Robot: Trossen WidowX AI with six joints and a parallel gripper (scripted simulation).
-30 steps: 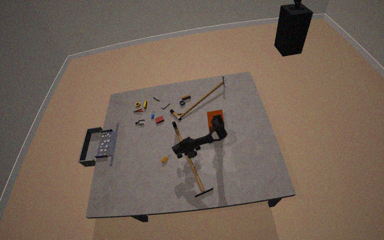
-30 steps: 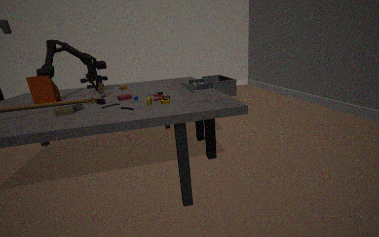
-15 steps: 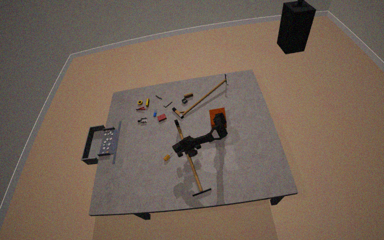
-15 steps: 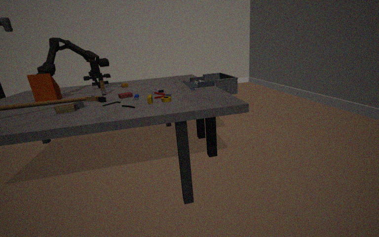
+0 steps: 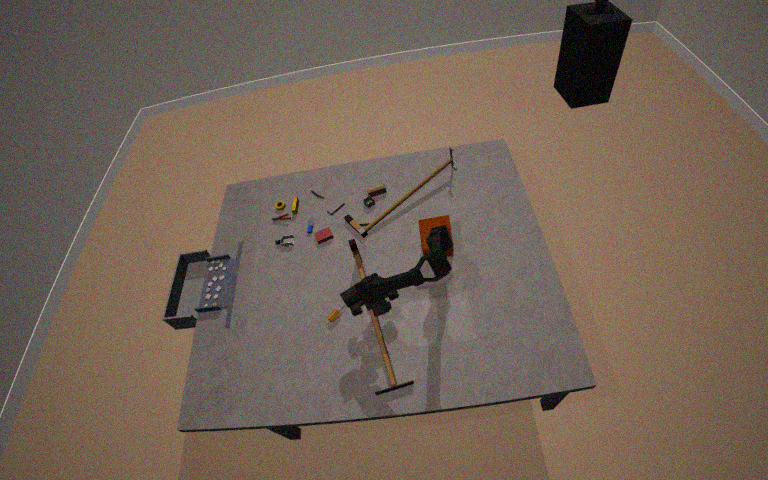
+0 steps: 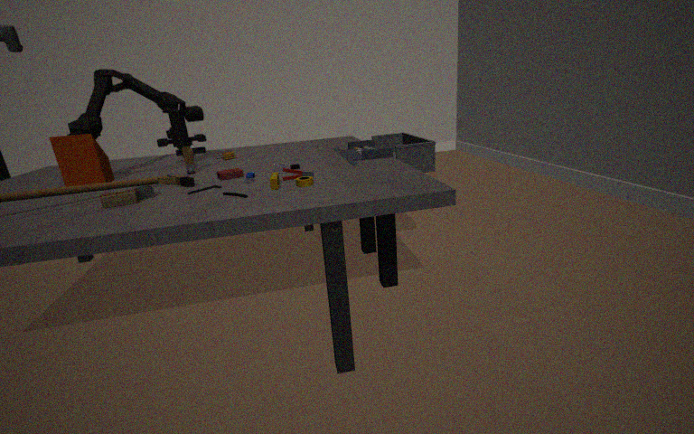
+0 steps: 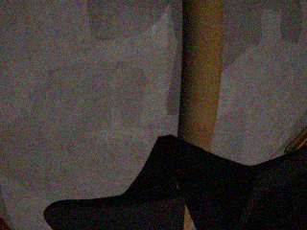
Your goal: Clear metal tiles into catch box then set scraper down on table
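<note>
My gripper tip is 1 cm short of the long scraper, 3 cm to the right of it and 5 cm below it. From my gripper tip the other things lie so: blue piece: 25 cm ahead, 51 cm to the right, 1 cm below; yellow screwdriver: 17 cm ahead, 1 cm to the right; red block: 19 cm ahead, 42 cm to the right.
</note>
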